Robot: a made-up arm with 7 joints. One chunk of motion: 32 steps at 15 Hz.
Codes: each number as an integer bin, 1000 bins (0 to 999) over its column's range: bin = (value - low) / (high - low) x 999, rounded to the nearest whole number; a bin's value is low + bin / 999 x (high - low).
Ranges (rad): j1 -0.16..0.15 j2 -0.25..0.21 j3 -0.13..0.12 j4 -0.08..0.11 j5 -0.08..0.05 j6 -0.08..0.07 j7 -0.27..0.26
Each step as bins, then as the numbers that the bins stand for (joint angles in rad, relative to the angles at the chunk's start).
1 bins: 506 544 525 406 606 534 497
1 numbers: -0.0030 0.0005 0.0014 -0.0028 -0.0011 0.0002 -0.0063
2 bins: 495 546 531 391 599 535 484
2 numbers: -0.0064 0.0014 0.0029 -0.0056 -0.0021 0.0003 -0.0132
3 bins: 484 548 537 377 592 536 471
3 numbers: -0.0098 0.0023 0.0044 -0.0083 -0.0030 0.0005 -0.0201
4 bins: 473 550 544 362 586 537 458
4 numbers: -0.0132 0.0033 0.0061 -0.0112 -0.0037 0.0006 -0.0270
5 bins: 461 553 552 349 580 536 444
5 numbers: -0.0169 0.0046 0.0081 -0.0136 -0.0045 0.0005 -0.0344
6 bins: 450 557 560 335 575 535 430
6 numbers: -0.0204 0.0065 0.0101 -0.0163 -0.0052 0.0003 -0.0419
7 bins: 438 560 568 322 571 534 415
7 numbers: -0.0241 0.0079 0.0121 -0.0188 -0.0057 0.0002 -0.0498
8 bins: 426 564 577 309 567 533 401
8 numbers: -0.0278 0.0097 0.0144 -0.0212 -0.0062 0.0000 -0.0573
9 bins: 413 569 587 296 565 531 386
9 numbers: -0.0318 0.0120 0.0169 -0.0237 -0.0065 -0.0003 -0.0652
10 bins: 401 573 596 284 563 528 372
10 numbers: -0.0356 0.0138 0.0191 -0.0260 -0.0067 -0.0007 -0.0726
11 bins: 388 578 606 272 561 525 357
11 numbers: -0.0396 0.0161 0.0217 -0.0283 -0.0070 -0.0012 -0.0806
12 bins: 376 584 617 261 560 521 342
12 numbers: -0.0433 0.0189 0.0244 -0.0304 -0.0071 -0.0018 -0.0886
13 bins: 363 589 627 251 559 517 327
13 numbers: -0.0474 0.0212 0.0269 -0.0323 -0.0073 -0.0024 -0.0965
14 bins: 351 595 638 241 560 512 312
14 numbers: -0.0511 0.0240 0.0297 -0.0342 -0.0071 -0.0031 -0.1045
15 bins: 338 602 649 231 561 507 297
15 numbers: -0.0551 0.0272 0.0324 -0.0361 -0.0070 -0.0039 -0.1124
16 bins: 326 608 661 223 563 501 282
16 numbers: -0.0588 0.0300 0.0354 -0.0376 -0.0067 -0.0048 -0.1204
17 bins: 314 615 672 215 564 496 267
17 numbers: -0.0626 0.0332 0.0382 -0.0391 -0.0066 -0.0055 -0.1283
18 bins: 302 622 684 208 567 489 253
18 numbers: -0.0663 0.0364 0.0412 -0.0404 -0.0062 -0.0066 -0.1358
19 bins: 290 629 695 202 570 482 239
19 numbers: -0.0700 0.0396 0.0439 -0.0416 -0.0058 -0.0076 -0.1432
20 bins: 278 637 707 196 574 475 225
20 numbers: -0.0737 0.0433 0.0469 -0.0427 -0.0053 -0.0087 -0.1506
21 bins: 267 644 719 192 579 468 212
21 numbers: -0.0771 0.0465 0.0499 -0.0435 -0.0047 -0.0097 -0.1575
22 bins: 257 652 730 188 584 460 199
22 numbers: -0.0803 0.0502 0.0527 -0.0442 -0.0040 -0.0109 -0.1644
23 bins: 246 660 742 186 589 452 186
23 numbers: -0.0837 0.0539 0.0557 -0.0446 -0.0034 -0.0121 -0.1713
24 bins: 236 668 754 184 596 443 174
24 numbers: -0.0868 0.0576 0.0587 -0.0450 -0.0024 -0.0135 -0.1777
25 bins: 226 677 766 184 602 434 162
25 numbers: -0.0899 0.0617 0.0617 -0.0450 -0.0017 -0.0148 -0.1841
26 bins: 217 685 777 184 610 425 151
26 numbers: -0.0927 0.0654 0.0644 -0.0450 -0.0006 -0.0162 -0.1899
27 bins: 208 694 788 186 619 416 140
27 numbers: -0.0955 0.0696 0.0672 -0.0446 0.0006 -0.0175 -0.1957
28 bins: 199 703 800 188 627 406 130
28 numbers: -0.0982 0.0737 0.0702 -0.0442 0.0016 -0.0190 -0.2010
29 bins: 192 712 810 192 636 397 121
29 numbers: -0.1004 0.0778 0.0727 -0.0435 0.0028 -0.0204 -0.2058
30 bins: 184 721 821 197 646 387 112
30 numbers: -0.1029 0.0820 0.0755 -0.0425 0.0041 -0.0219 -0.2106
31 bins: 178 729 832 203 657 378 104
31 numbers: -0.1048 0.0857 0.0782 -0.0414 0.0055 -0.0232 -0.2148
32 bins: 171 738 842 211 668 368 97
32 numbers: -0.1069 0.0898 0.0807 -0.0399 0.0069 -0.0247 -0.2185
